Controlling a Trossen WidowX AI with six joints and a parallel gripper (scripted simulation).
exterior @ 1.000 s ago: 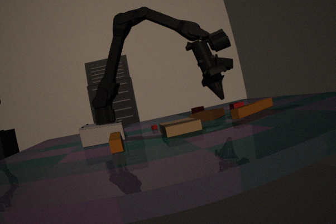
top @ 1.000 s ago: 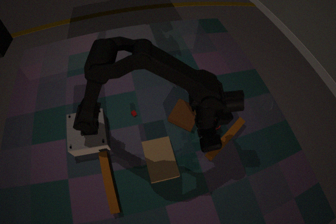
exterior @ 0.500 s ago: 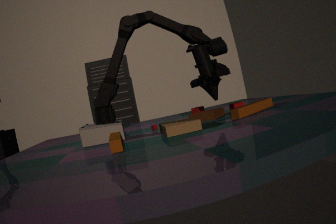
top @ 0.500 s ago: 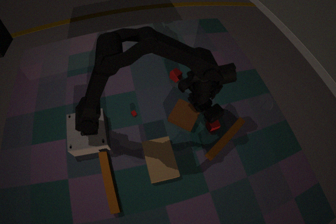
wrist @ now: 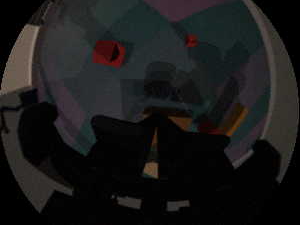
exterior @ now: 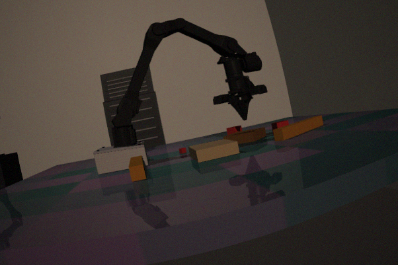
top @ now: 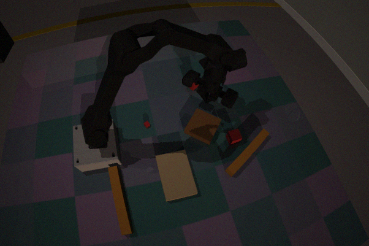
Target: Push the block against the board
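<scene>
The brown square block lies 7 cm to the right of my gripper tip, 5 cm below it and 2 cm behind it. Also, from my gripper tip: tan board (23 cm to the right, 15 cm behind, 5 cm below).
</scene>
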